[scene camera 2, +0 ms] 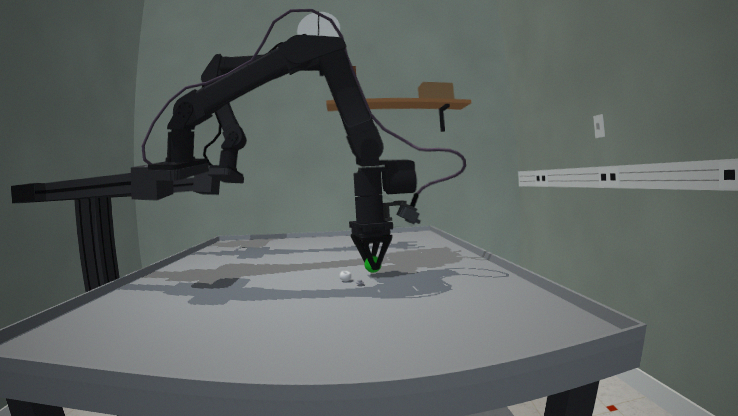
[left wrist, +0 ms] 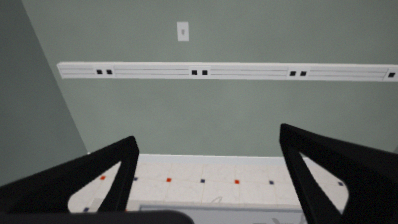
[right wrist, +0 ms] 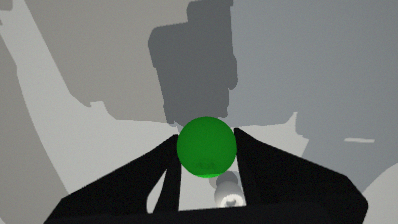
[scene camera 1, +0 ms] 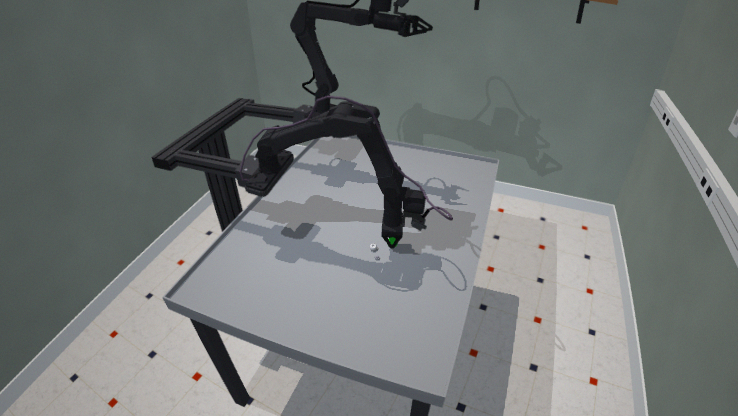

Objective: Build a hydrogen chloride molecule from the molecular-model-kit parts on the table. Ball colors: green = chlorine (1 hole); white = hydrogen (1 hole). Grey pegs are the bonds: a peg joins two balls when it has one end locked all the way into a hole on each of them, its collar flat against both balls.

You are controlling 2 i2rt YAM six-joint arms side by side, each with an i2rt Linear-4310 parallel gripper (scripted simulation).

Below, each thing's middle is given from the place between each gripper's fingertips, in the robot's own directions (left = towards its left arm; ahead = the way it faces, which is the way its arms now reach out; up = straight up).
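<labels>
My right gripper (scene camera 2: pixel 372 268) is now right at the green ball (right wrist: pixel 206 146). As for my left hand, it is at present 1 cm past the ball and 47 cm to the left of it, and it is 60 cm above the ball.
</labels>
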